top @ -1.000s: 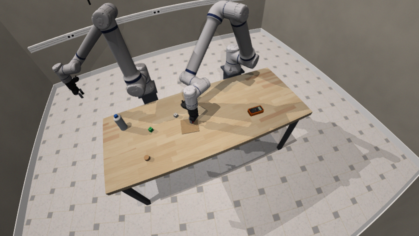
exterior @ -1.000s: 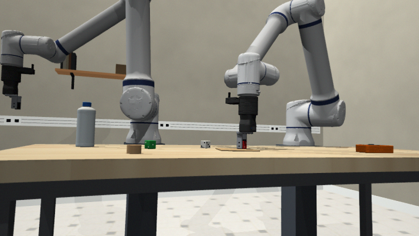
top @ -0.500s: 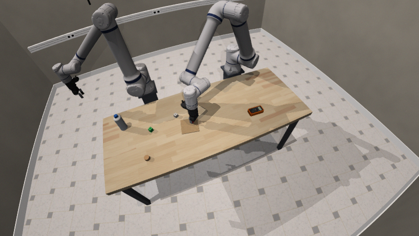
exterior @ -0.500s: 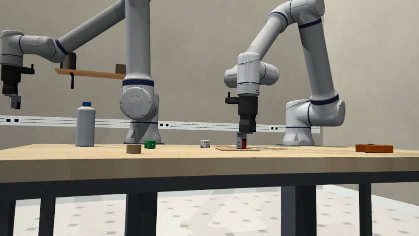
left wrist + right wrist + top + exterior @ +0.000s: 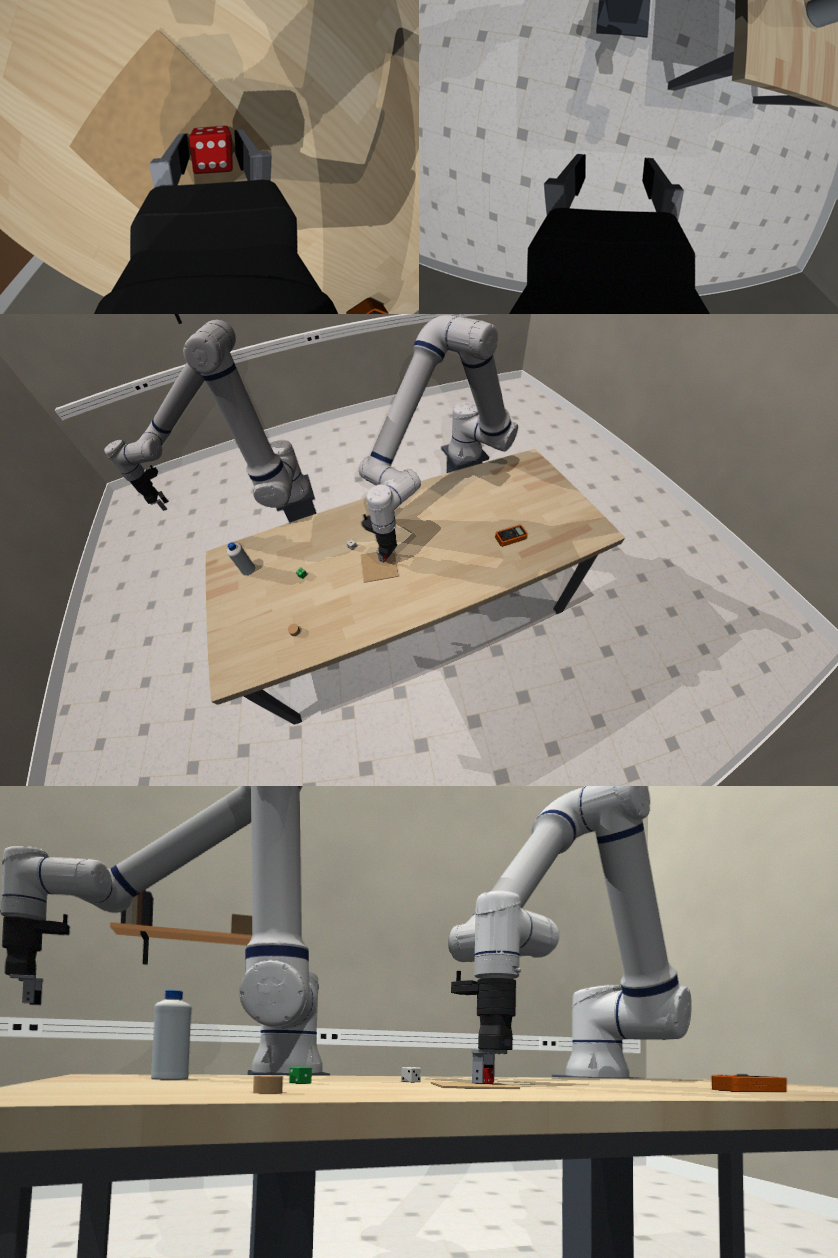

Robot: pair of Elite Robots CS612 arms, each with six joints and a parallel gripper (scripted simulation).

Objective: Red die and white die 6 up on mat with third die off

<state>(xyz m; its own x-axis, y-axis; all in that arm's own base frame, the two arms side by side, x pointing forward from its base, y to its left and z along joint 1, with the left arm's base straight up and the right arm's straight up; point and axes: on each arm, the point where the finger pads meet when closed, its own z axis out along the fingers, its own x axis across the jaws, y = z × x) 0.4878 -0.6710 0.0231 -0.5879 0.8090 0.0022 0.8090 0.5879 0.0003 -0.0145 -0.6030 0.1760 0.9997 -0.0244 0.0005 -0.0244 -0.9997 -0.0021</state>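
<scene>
Now: left hand right at the red die. Also, from my left hand: white die: 100 mm behind, 120 mm to the right, 10 mm below; brown mat: 30 mm ahead, 30 mm to the right, 20 mm below; green die: 20 mm behind, 350 mm to the right, 10 mm below.
</scene>
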